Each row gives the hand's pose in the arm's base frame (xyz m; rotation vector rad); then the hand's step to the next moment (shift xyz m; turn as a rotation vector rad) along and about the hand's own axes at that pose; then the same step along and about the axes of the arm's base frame.
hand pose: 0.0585 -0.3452 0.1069 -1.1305 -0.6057 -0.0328
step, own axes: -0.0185 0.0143 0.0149 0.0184 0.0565 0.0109
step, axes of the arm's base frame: -0.0174 0.0140 -0.0164 0.0289 0.0394 -0.0355
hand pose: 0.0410 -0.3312 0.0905 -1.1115 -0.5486 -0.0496
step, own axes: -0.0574 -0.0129 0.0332 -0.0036 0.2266 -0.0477
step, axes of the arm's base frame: -0.0668 0.0095 -0.0038 0.0849 0.0616 -0.2065
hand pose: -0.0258 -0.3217 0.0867 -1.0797 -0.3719 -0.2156
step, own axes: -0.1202 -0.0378 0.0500 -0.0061 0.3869 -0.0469
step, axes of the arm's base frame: -0.1330 0.0260 0.0040 0.1385 0.1359 -0.3380
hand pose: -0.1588 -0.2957 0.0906 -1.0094 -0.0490 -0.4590
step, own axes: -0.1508 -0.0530 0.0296 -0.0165 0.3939 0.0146
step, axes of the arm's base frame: -0.1521 0.0533 0.0212 0.1422 0.1934 -0.3131
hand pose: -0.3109 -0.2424 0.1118 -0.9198 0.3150 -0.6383
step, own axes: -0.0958 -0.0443 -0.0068 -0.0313 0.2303 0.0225
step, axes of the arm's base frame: -0.0942 0.0368 0.0309 0.0735 0.1357 -0.1753
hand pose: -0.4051 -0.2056 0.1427 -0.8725 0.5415 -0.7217
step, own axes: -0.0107 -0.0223 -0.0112 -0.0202 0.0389 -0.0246
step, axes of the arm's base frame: -0.0221 -0.0072 0.0140 -0.0167 0.0202 -0.0429
